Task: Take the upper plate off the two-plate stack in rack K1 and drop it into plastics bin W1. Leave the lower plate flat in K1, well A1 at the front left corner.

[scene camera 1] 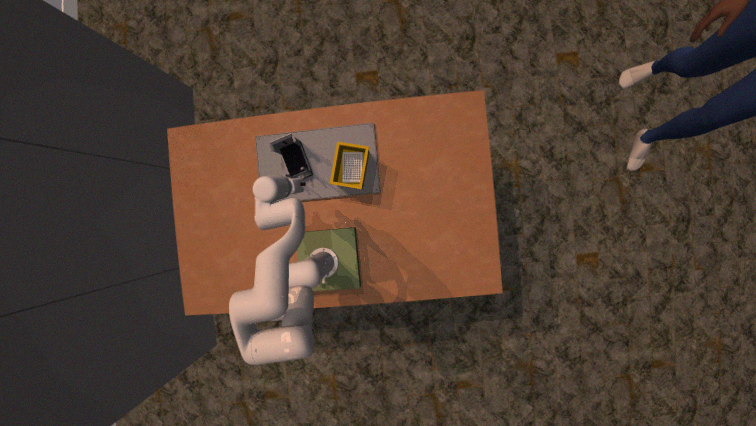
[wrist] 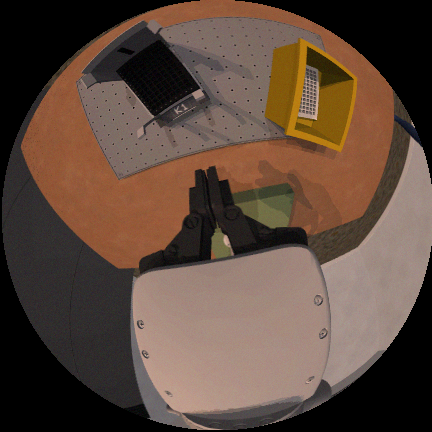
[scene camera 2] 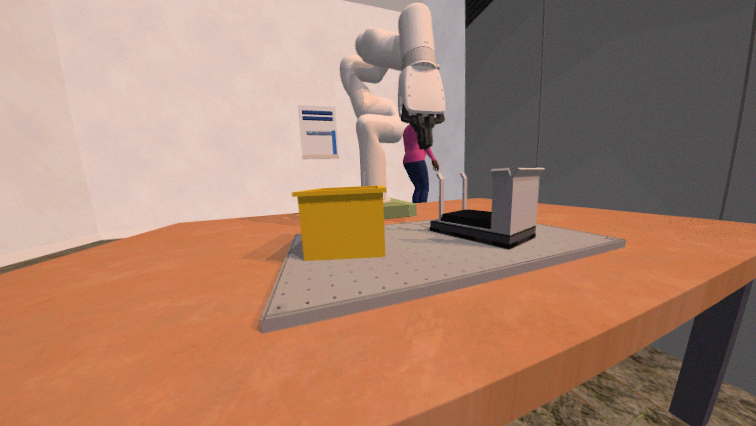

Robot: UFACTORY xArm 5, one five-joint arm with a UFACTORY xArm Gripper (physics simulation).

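Frame: origin at the arm's base, x back, y left, z down, level; millimetres.
Where they show: gripper, fingertip midpoint: [wrist: 208,180] [scene camera 2: 425,147]; arm's base at its link origin: [scene camera 1: 323,262].
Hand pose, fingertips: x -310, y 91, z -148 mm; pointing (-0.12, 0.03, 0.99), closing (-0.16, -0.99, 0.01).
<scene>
Things, the pixels of their top centre, and the offset from my fingertips. Level surfaces: height alone.
- white gridded upper plate at its top centre: [wrist: 302,88] [scene camera 1: 352,167] dx -97, dy -182, dz +160 mm
- yellow bin W1 at its top centre: [wrist: 329,97] [scene camera 2: 347,188] [scene camera 1: 349,165] dx -94, dy -181, dz +80 mm
- black lower plate at its top centre: [wrist: 153,74] [scene camera 2: 483,214] [scene camera 1: 293,158] dx -116, dy +67, dz +140 mm
- rack K1 at its top centre: [wrist: 135,75] [scene camera 2: 481,170] [scene camera 1: 287,156] dx -110, dy +65, dz +60 mm
- grey perforated board at its top centre: [wrist: 212,74] [scene camera 2: 435,236] [scene camera 1: 316,163] dx -104, dy -21, dz +179 mm
- orange-brown table at its surface level: dz +192 mm
The white gridded upper plate [scene camera 1: 352,167] [wrist: 309,95] lies inside the yellow bin W1 [scene camera 1: 350,144] [scene camera 2: 343,227] [wrist: 282,90], below its rim; the bin wall hides it in scene camera 2. The black lower plate [scene camera 1: 294,157] [scene camera 2: 468,217] [wrist: 157,77] lies flat in rack K1 [scene camera 1: 308,175] [scene camera 2: 523,203] [wrist: 182,108], between its upright guides. The well A1 corner cannot be made out. My gripper [scene camera 1: 303,184] [scene camera 2: 425,146] [wrist: 208,180] is shut with nothing between its fingers. It hangs well above the table, near K1's labelled end, apart from the rack and both plates.
K1 and W1 stand on a grey perforated board [scene camera 1: 321,138] [scene camera 2: 370,280] [wrist: 235,40] on the orange-brown table [scene camera 1: 433,158] [scene camera 2: 185,296] [wrist: 65,165]. The arm's base stands on a green block [scene camera 1: 346,248] [scene camera 2: 400,210] [wrist: 270,205]. K1's tall end panel and thin posts rise above its plate.
</scene>
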